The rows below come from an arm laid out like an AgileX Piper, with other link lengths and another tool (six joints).
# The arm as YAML. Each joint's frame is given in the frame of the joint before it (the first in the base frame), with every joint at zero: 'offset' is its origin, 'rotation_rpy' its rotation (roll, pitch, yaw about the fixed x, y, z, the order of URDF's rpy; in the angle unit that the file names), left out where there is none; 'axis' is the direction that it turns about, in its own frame. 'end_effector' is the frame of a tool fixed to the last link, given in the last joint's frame.
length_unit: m
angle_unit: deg
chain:
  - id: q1
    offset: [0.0, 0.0, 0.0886]
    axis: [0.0, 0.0, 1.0]
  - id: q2
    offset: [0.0, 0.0, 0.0]
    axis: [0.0, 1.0, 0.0]
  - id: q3
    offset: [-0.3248, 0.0, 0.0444]
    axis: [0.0, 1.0, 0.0]
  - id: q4
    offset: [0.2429, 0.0, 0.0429]
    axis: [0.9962, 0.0, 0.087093]
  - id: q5
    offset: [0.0, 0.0, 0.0]
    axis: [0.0, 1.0, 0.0]
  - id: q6
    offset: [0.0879, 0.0, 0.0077]
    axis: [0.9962, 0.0, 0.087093]
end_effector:
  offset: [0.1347, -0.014, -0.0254]
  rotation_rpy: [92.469, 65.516, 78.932]
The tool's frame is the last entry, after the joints.
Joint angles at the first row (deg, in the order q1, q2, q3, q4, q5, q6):
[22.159 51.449 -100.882 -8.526 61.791 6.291]
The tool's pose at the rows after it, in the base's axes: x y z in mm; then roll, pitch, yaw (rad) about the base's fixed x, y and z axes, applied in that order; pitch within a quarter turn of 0, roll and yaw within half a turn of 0:
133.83 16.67 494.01 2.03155 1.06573 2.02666
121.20 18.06 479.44 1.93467 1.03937 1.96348
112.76 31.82 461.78 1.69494 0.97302 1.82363
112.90 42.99 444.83 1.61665 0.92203 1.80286
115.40 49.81 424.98 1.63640 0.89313 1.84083
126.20 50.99 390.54 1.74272 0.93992 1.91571
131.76 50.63 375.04 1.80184 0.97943 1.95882
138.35 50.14 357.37 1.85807 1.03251 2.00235
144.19 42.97 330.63 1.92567 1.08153 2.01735
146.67 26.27 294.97 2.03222 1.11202 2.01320
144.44 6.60 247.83 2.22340 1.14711 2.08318
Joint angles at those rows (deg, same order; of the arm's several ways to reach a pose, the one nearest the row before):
[22.158 42.712 -91.983 -7.344 60.185 8.726]
[22.158 37.651 -84.993 -6.111 55.664 10.035]
[22.161 30.238 -72.041 -2.173 42.613 11.514]
[22.159 26.814 -64.126 1.255 35.114 11.632]
[22.160 25.141 -59.106 3.348 32.230 11.704]
[22.158 24.439 -53.494 2.774 31.281 9.752]
[22.161 24.440 -51.175 2.333 30.993 7.891]
[22.133 24.272 -47.956 2.014 29.649 5.061]
[19.565 22.897 -42.777 2.063 27.583 2.041]
[13.846 20.444 -36.552 1.929 26.331 -0.006]
[8.104 17.331 -29.053 0.666 25.884 -2.069]

